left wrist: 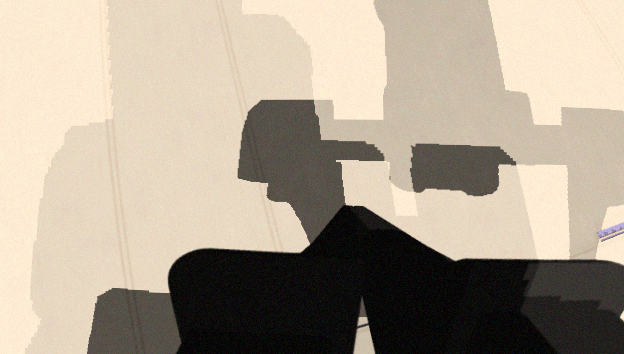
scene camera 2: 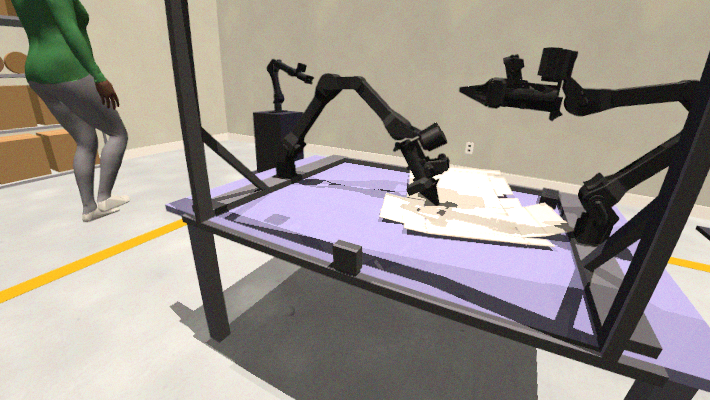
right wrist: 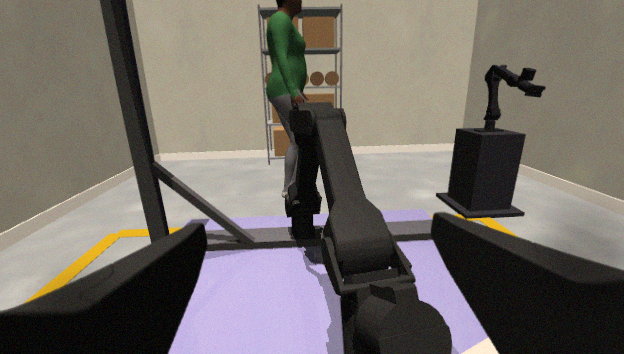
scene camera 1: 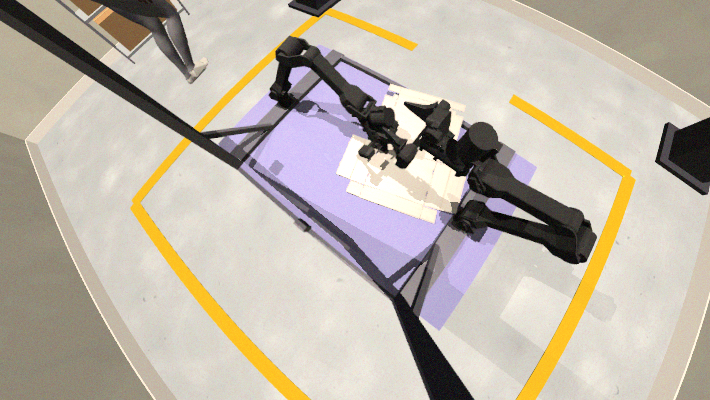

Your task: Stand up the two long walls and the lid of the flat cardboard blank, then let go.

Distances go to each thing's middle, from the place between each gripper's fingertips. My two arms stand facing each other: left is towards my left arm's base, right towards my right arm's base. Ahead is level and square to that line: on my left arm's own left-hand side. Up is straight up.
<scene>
Now: left hand 43 cm past the small dark block [scene camera 2: 347, 256], 7 cm to the right of it and 3 cm below it.
My right hand is 37 cm past the small dark block, 11 cm to the right of it and 30 cm above it.
</scene>
